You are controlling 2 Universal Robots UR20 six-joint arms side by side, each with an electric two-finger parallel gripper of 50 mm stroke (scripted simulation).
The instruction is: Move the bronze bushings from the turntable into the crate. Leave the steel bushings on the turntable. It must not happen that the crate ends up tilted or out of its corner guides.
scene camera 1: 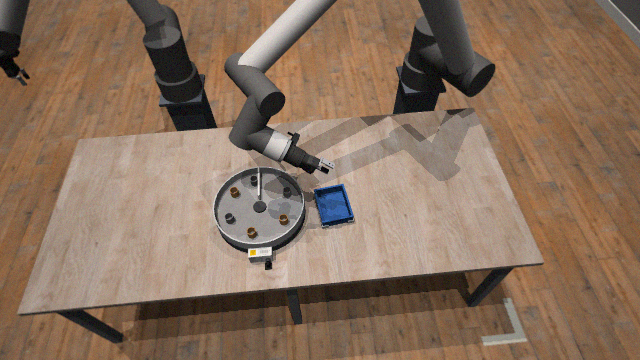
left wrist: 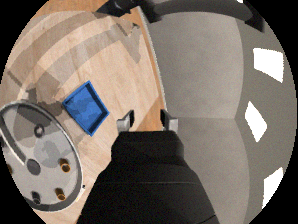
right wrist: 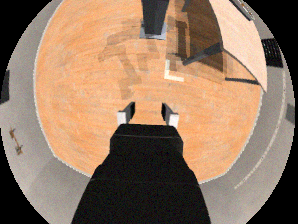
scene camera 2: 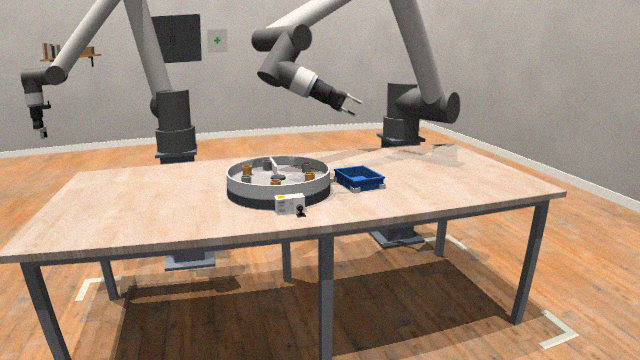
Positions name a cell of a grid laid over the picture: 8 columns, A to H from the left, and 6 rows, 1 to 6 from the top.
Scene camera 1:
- blue crate: E4
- turntable: D4
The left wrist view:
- my left gripper: D4
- blue crate: C3
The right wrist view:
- my right gripper: D3
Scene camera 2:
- blue crate: E3
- turntable: D3
